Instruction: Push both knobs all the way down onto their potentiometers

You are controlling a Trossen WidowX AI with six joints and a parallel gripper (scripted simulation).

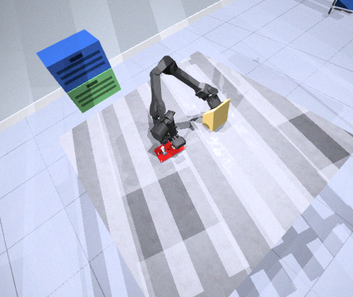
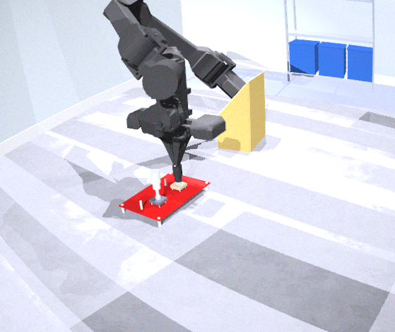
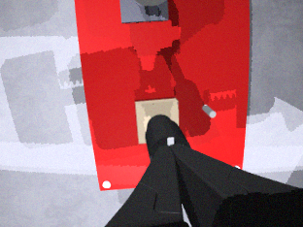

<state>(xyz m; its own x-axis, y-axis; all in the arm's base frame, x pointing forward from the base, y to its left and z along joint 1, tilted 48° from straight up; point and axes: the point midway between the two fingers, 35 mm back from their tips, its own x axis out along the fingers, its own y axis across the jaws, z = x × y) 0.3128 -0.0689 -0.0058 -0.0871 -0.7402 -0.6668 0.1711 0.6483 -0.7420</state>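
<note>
My gripper tip is 20 mm above the potentiometer.
</note>
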